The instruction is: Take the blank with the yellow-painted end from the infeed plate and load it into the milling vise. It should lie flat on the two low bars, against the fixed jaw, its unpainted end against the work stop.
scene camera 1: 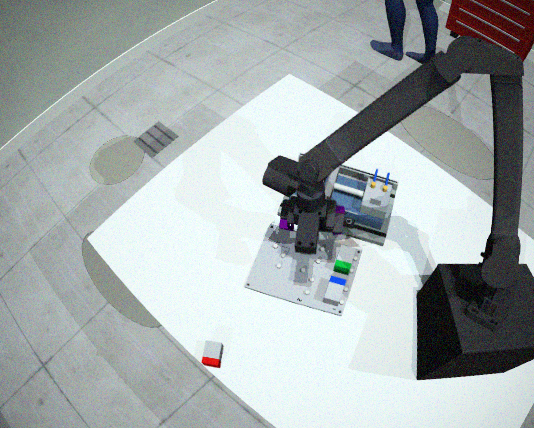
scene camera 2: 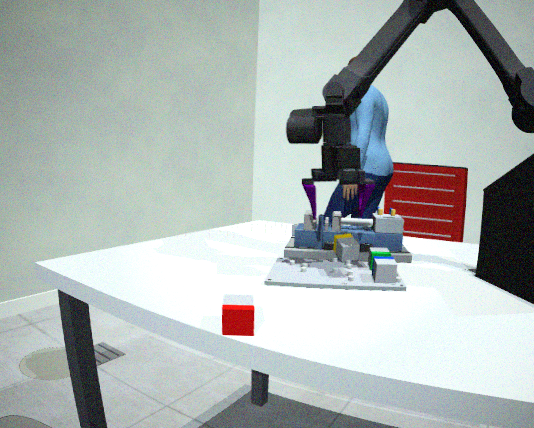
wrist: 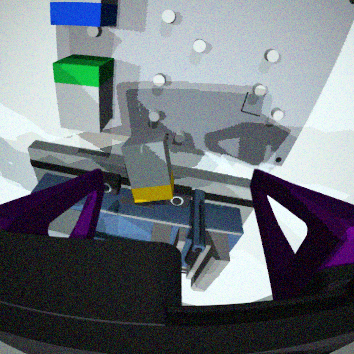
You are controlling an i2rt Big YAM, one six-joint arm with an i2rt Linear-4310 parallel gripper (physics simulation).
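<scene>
The yellow-ended blank (scene camera 2: pixel 347 249) (wrist: pixel 148 167) is at the vise-side edge of the infeed plate (scene camera 1: pixel 265 280) (scene camera 2: pixel 300 281) (wrist: pixel 225 25). Its yellow end points towards the milling vise (scene camera 1: pixel 360 216) (scene camera 2: pixel 382 241) (wrist: pixel 222 216) and overlaps the vise's near edge in the wrist view. It looks turned and perhaps tilted; what it rests on is hard to tell. The arm hides it in scene camera 1. My gripper (scene camera 1: pixel 311 226) (scene camera 2: pixel 337 215) (wrist: pixel 176 176) is wide open and empty, above the vise side of the blank, its fingers spread to either side. The arm partly hides the jaws.
A green-ended blank (scene camera 1: pixel 342 266) (scene camera 2: pixel 379 252) (wrist: pixel 82 95) and a blue-ended blank (scene camera 1: pixel 335 289) (scene camera 2: pixel 385 270) (wrist: pixel 75 14) stand on the plate among small white pins. A red-ended blank (scene camera 1: pixel 213 353) (scene camera 2: pixel 238 320) lies near the table edge. A person (scene camera 2: pixel 372 135) stands behind the table.
</scene>
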